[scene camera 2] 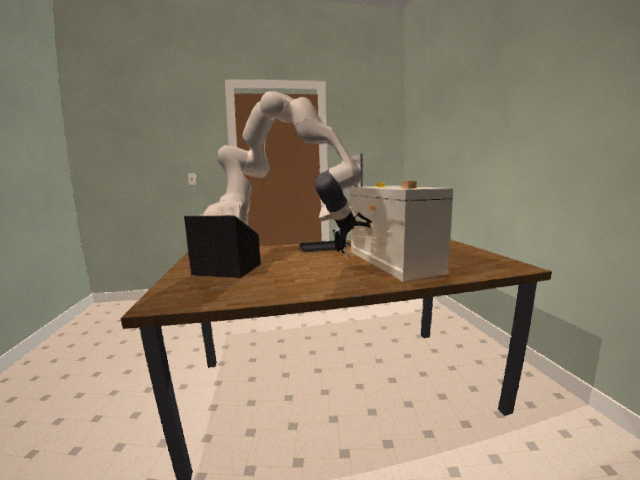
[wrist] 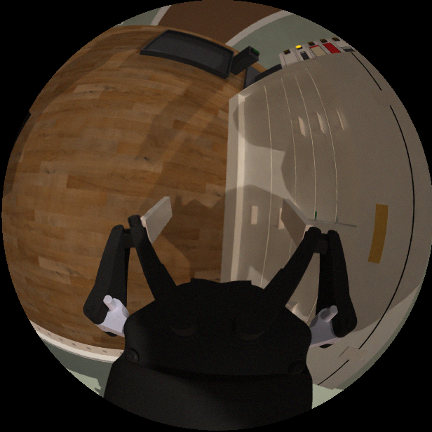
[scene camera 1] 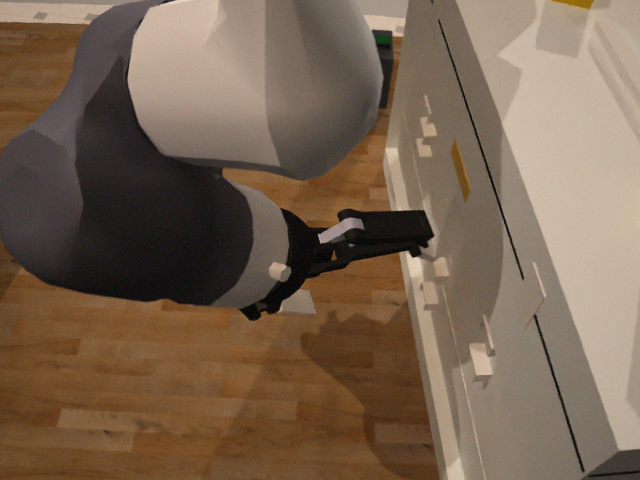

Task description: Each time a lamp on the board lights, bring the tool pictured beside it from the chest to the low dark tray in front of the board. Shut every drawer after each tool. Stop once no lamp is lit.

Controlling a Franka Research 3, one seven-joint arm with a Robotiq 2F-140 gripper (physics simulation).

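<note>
The white chest point(scene camera 1: 568, 155) point(scene camera 2: 426, 232) point(wrist: 360, 175) shows its front with several small handles; no drawer stands clearly out. My gripper point(scene camera 1: 369, 268) point(scene camera 2: 357, 238) point(wrist: 226, 206) is open and empty before the front. One finger is close to the chest near a handle point(wrist: 340, 223), the other over the table; contact cannot be told. Small green bits show by that handle. On the board point(wrist: 317, 51), one yellow lamp point(wrist: 298, 47) is lit; the small dark picture beside it is unreadable. A low dark tray point(scene camera 2: 317, 247) point(wrist: 180, 56) lies on the table. The chest partly hides another dark piece.
A dark block with a green top point(scene camera 1: 383, 72) point(wrist: 244, 61) stands beside the tray. A large black box point(scene camera 2: 214, 248) stands across the table point(scene camera 2: 299, 289). A yellow piece point(scene camera 1: 572, 2) point(scene camera 2: 380, 184) and a brown block point(scene camera 2: 408, 184) sit on the chest.
</note>
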